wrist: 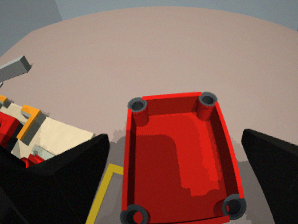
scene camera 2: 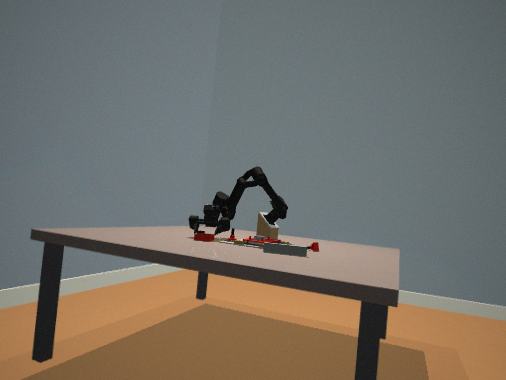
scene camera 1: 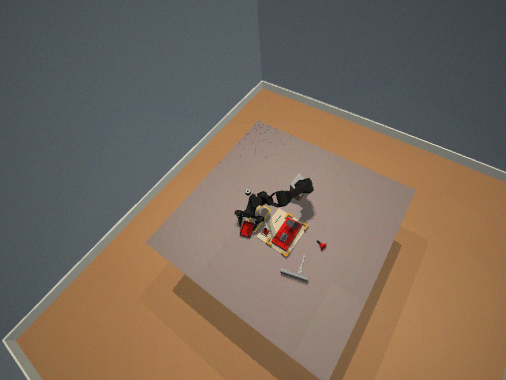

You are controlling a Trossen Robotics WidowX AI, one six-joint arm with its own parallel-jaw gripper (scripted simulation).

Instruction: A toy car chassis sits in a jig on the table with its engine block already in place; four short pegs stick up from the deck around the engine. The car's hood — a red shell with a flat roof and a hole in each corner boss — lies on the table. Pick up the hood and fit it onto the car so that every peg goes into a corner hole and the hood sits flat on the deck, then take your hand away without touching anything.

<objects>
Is the gripper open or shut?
Open.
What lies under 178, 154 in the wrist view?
A red hood.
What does the gripper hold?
Nothing.
</objects>
